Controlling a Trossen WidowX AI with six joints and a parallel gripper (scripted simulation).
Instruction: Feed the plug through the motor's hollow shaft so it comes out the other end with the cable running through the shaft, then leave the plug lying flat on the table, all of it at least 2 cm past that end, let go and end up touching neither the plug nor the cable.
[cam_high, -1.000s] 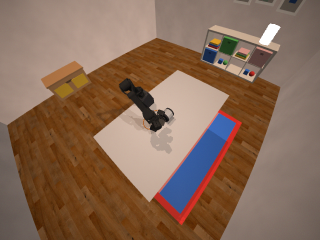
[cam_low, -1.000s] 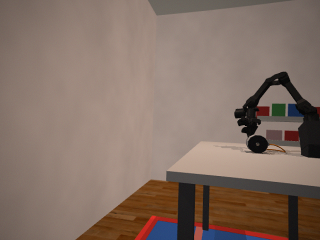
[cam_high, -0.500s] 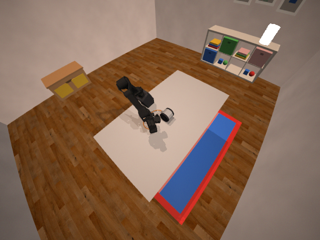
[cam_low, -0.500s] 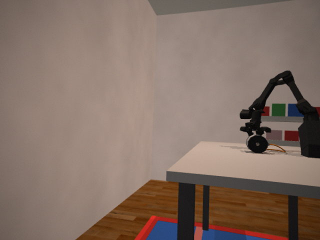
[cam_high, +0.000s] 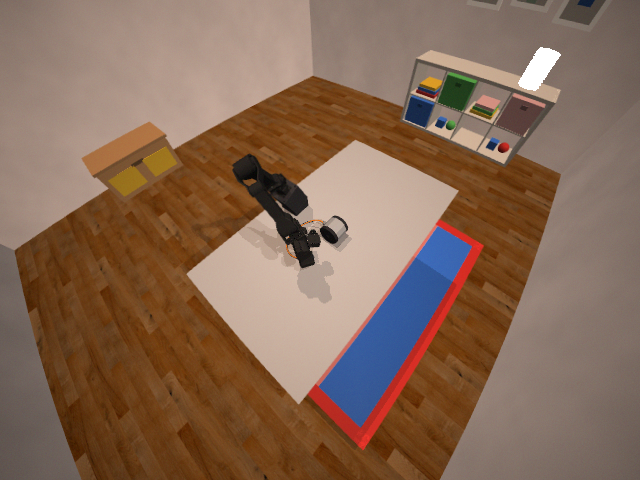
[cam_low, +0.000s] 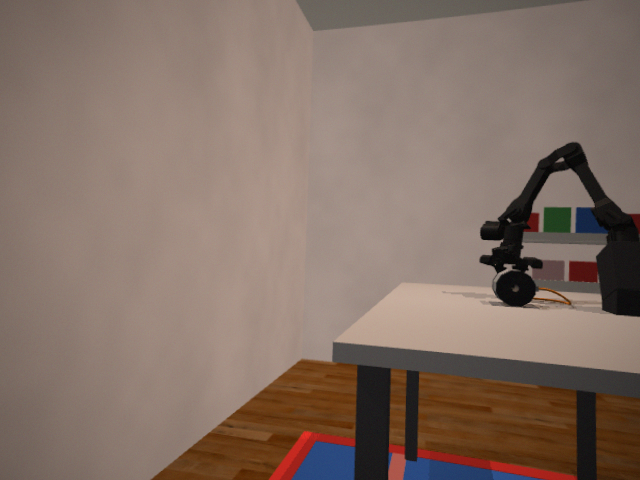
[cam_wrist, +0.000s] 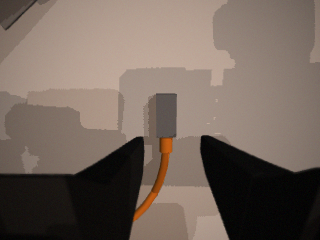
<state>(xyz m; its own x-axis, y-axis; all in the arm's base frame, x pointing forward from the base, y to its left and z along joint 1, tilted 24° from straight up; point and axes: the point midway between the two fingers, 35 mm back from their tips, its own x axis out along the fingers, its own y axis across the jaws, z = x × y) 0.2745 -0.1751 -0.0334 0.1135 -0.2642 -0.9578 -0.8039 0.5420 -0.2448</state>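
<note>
My gripper is now 6 cm above the grey plug, 2 cm to the right of it and 1 cm short of it.
</note>
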